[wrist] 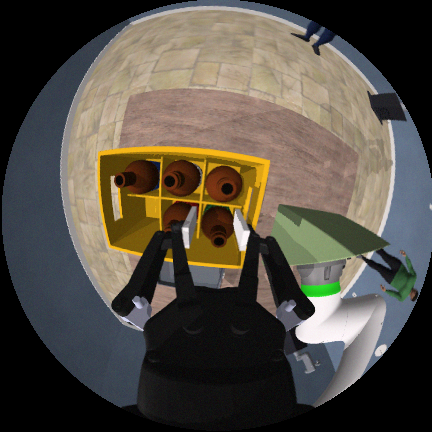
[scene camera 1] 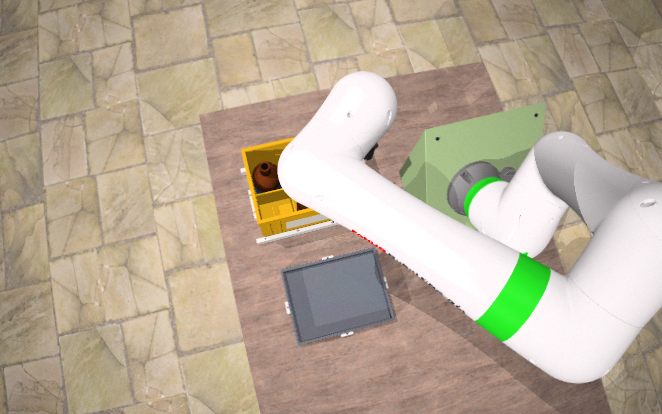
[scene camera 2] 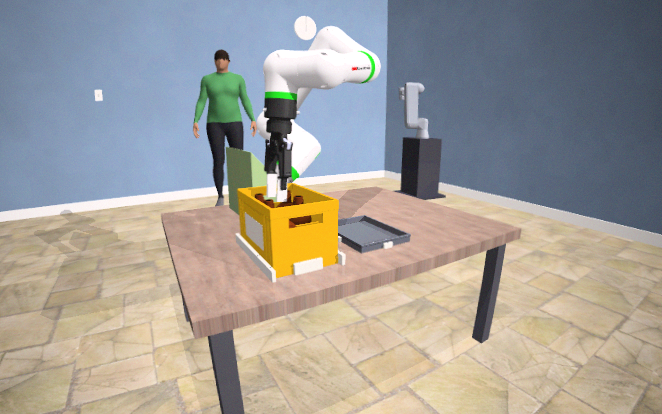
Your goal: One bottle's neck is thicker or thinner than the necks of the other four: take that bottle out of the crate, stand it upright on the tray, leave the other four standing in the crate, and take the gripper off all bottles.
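Places are measured from the arm's base along level axes (x ahead, y left, z up), in metres.
Pixels of known places: gripper, fingertip midpoint: (wrist: 215, 215) (scene camera 2: 276, 199); arm's base at its link origin: (wrist: 319, 262) (scene camera 1: 473, 187).
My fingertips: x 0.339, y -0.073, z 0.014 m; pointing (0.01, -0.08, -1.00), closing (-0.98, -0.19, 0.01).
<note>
Ahead of a thing's pixels: the offset from my fingertips to its middle. "spot": to the spot under its first point.
The yellow crate @(0.075 m ahead, 0.003 m left, 0.057 m down) (scene camera 1: 272, 228) (scene camera 2: 310, 247) (wrist: 182, 150) holds five brown bottles. In the wrist view, three are in the upper row: the left bottle @(0.173 m ahead, 0.027 m right, 0.059 m down) (wrist: 144, 176) (scene camera 1: 264, 180), the middle bottle @(0.081 m ahead, 0.042 m right, 0.059 m down) (wrist: 184, 176) and the right bottle @(0.004 m back, 0.051 m right, 0.059 m down) (wrist: 222, 181). The lower-middle bottle @(0.068 m ahead, 0.047 m left, 0.059 m down) (wrist: 173, 214) is partly behind a finger; the lower-right bottle @(0.015 m back, 0.037 m left, 0.059 m down) (wrist: 216, 221) shows between the fingers. The lower-left compartment is empty. I cannot tell which neck differs. My gripper (wrist: 215, 215) (scene camera 2: 277, 190) is open, pointing down at the crate's opening, holding nothing. The empty dark grey tray @(spot: 0.015 m ahead, 0.285 m left, 0.139 m down) (scene camera 1: 342, 295) (scene camera 2: 372, 233) (wrist: 205, 276) lies beside the crate.
White strips (scene camera 1: 297, 231) (scene camera 2: 255, 257) stand along the crate's base. A green angled panel (scene camera 1: 480, 142) (scene camera 2: 240, 175) (wrist: 315, 237) stands by the arm's base. The crate's walls and dividers surround the bottles. The arm hides much of the crate in scene camera 1.
</note>
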